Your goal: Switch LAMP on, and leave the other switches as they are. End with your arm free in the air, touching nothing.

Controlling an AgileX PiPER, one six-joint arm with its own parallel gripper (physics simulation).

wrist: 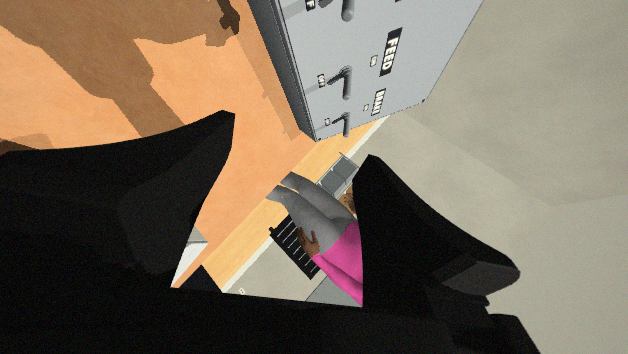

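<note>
A grey switch panel (400, 90) stands at the top of the wrist view. It bears a FEED label (390, 52) with a grey lever (347, 84) and a BRAKE label (378, 102) with a smaller lever (346, 125). Both levers are nearer their OFF labels than their ON labels. Another lever (348, 9) is cut off by the top edge, and its name cannot be read. The LAMP label does not show. My gripper (301, 151) is open, with nothing between its fingers. Its fingertips appear below the panel in the view, apart from the levers.
An orange tabletop (200, 80) with dark shadows lies left of the panel. Beyond the fingers, a person in a pink top (347, 247) and grey trousers shows near a black slatted object (292, 247) and grey bins (337, 175). A grey floor (525, 125) spreads at the right.
</note>
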